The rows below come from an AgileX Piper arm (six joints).
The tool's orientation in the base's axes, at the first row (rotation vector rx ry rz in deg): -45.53, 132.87, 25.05
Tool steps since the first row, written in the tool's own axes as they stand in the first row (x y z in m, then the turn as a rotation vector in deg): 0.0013, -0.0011, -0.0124, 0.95, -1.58, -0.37; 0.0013, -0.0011, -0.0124, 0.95, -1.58, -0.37; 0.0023, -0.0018, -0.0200, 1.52, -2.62, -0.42; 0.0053, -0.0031, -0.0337, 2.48, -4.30, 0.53; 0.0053, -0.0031, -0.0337, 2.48, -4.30, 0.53; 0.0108, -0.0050, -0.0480, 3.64, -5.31, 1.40; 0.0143, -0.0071, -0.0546, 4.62, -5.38, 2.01; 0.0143, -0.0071, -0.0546, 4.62, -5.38, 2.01; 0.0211, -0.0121, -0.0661, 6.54, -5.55, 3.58; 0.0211, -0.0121, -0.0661, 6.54, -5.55, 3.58
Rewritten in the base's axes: -0.0058, -0.0074, 0.0082, 0.26, -1.79, -0.52; -0.0058, -0.0074, 0.0082, 0.26, -1.79, -0.52; -0.0095, -0.0121, 0.0131, 0.55, -2.85, -0.96; -0.0169, -0.0210, 0.0211, 1.48, -4.08, -2.47; -0.0169, -0.0210, 0.0211, 1.48, -4.08, -2.47; -0.0257, -0.0318, 0.0278, 1.82, -4.92, -3.99; -0.0296, -0.0381, 0.0302, 1.55, -5.09, -5.10; -0.0296, -0.0381, 0.0302, 1.55, -5.09, -5.10; -0.0359, -0.0504, 0.0337, 1.21, -5.28, -7.55; -0.0359, -0.0504, 0.0337, 1.21, -5.28, -7.55
